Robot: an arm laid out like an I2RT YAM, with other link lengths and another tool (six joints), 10 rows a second.
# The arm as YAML. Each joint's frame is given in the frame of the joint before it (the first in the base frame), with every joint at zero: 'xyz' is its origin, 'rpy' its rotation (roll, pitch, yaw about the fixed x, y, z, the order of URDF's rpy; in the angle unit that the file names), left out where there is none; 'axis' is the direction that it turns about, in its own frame. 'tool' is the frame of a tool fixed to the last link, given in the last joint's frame.
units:
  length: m
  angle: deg
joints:
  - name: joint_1
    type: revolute
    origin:
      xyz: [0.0, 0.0, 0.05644]
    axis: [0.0, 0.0, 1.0]
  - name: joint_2
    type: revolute
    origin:
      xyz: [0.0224, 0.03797, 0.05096]
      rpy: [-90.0, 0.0, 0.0]
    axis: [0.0, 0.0, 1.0]
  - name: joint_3
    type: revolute
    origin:
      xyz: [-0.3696, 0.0, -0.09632]
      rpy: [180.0, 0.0, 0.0]
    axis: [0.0, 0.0, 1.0]
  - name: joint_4
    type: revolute
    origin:
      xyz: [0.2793, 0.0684, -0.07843]
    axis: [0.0, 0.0, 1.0]
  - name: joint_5
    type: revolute
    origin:
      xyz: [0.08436, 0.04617, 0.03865]
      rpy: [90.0, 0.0, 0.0]
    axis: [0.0, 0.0, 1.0]
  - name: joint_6
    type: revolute
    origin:
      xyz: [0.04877, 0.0, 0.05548]
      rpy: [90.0, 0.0, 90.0]
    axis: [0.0, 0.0, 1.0]
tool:
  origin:
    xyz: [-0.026, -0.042, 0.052]
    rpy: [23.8, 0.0, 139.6]
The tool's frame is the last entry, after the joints.
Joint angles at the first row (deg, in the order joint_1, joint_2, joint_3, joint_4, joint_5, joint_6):
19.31, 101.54, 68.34, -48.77, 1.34, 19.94
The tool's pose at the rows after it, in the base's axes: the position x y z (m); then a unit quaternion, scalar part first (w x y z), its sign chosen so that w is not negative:
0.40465, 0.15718, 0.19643, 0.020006, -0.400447, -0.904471, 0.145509
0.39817, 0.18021, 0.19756, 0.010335, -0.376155, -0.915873, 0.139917
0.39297, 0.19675, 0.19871, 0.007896, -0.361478, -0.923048, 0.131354
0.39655, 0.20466, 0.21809, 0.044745, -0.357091, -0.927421, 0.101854
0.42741, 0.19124, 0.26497, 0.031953, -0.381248, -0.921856, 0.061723
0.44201, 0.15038, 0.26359, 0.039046, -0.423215, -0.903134, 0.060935
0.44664, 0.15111, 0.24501, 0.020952, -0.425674, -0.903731, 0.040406
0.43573, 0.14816, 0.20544, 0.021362, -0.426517, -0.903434, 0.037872
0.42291, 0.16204, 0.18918, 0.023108, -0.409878, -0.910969, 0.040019
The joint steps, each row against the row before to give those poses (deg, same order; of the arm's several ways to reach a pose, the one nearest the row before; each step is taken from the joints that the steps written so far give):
3.41, 0.00, 0.00, 0.63, 0.35, -0.15
3.10, 0.00, -0.01, 0.96, 0.00, -0.09
2.15, 0.00, 0.03, 0.74, -0.59, 0.38
-0.51, 0.28, 4.22, -4.15, -5.46, 0.41
-3.65, 0.13, 8.35, -3.78, -1.92, -0.39
-5.37, 0.00, -0.18, -0.24, -0.29, 0.00
-0.13, -0.06, -4.83, 7.91, -0.24, 0.13
0.06, -0.03, -8.33, 8.51, -0.17, 0.24
2.19, 0.00, -3.38, 3.05, -0.03, 0.11

